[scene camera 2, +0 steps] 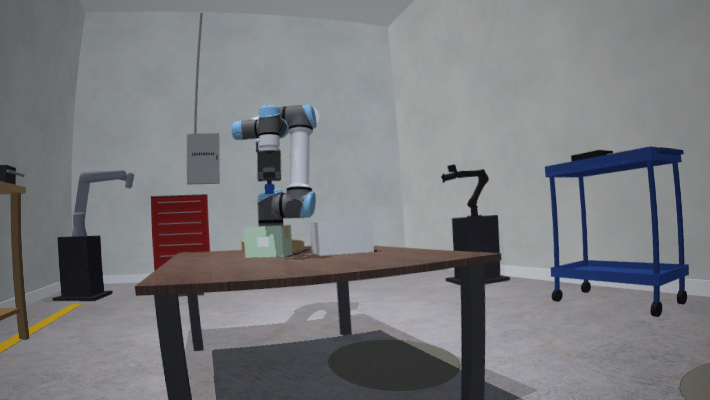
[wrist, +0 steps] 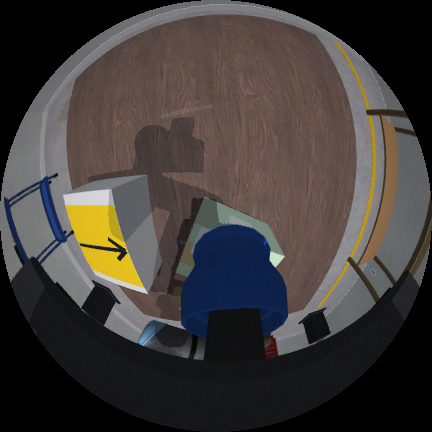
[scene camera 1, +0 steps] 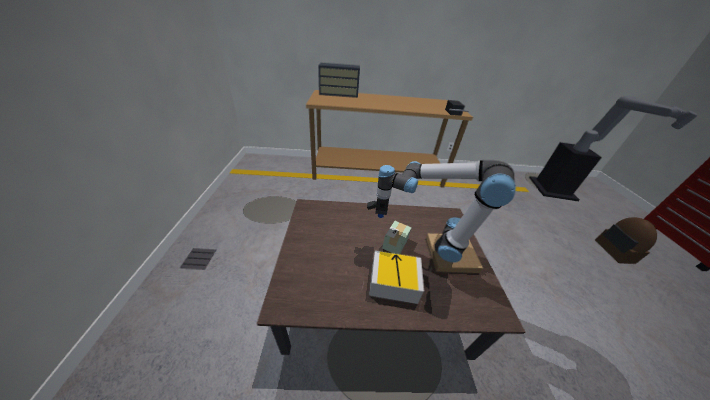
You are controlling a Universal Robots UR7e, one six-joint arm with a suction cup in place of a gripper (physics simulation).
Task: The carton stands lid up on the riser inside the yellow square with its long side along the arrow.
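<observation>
My suction cup [wrist: 232, 269] carries nothing. It is above a pale green carton [scene camera 2: 264, 241], 22 cm from the middle of the carton; the wrist view also shows the pale green carton [wrist: 211, 214]. A white riser [scene camera 1: 398, 277] rests on the table. Scene camera 2 shows the white riser [scene camera 2: 356, 236] too, and so does the wrist view, with the white riser [wrist: 111, 218].
</observation>
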